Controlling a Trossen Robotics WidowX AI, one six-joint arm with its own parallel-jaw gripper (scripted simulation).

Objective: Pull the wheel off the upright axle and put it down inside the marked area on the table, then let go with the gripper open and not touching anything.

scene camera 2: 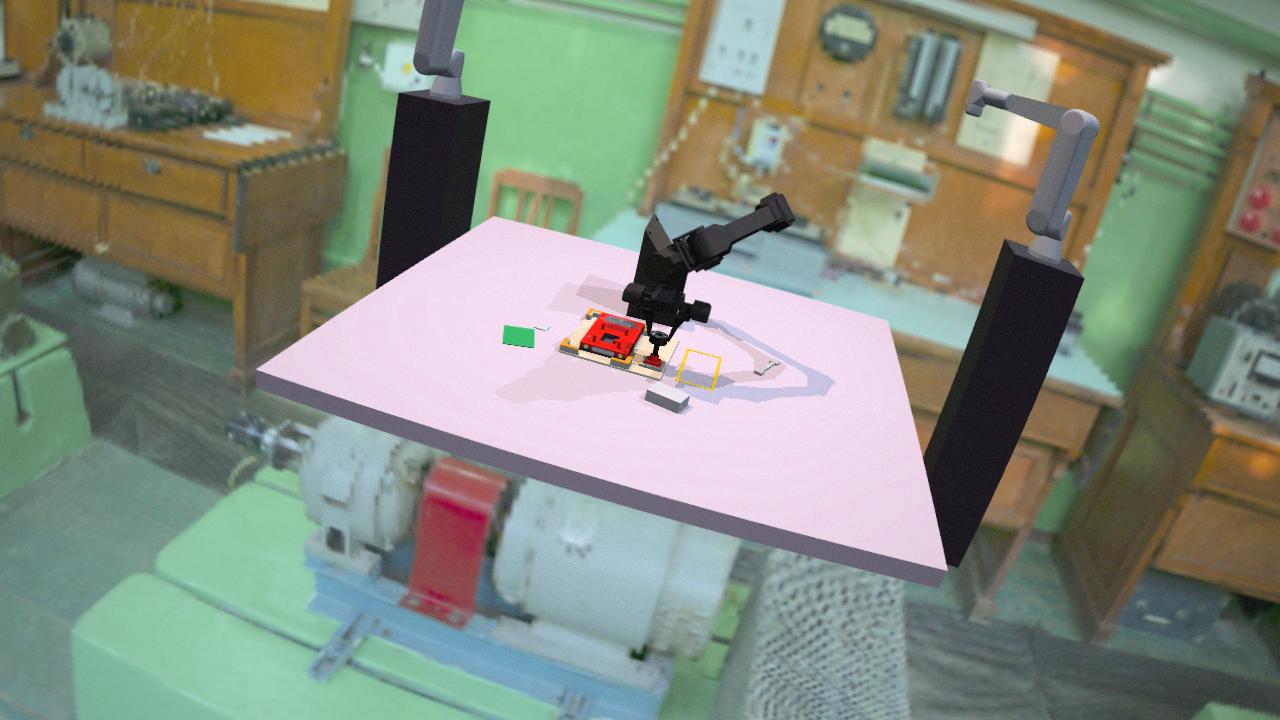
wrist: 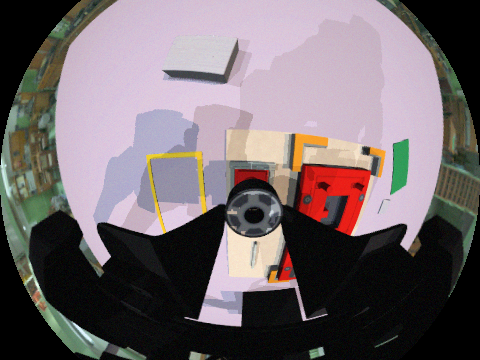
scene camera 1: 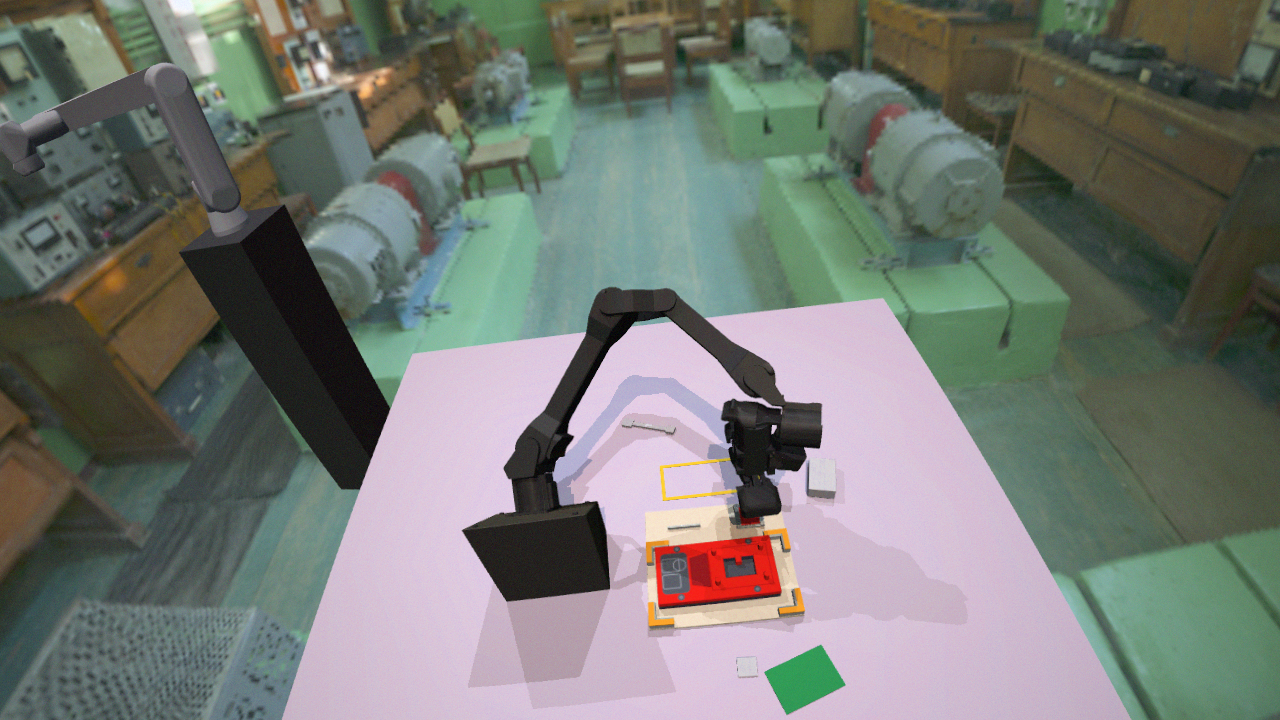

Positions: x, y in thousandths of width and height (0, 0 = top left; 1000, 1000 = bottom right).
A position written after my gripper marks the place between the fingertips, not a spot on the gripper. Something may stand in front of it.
my gripper: scene camera 2 514, 470; wrist 528, 585; scene camera 1 586, 688
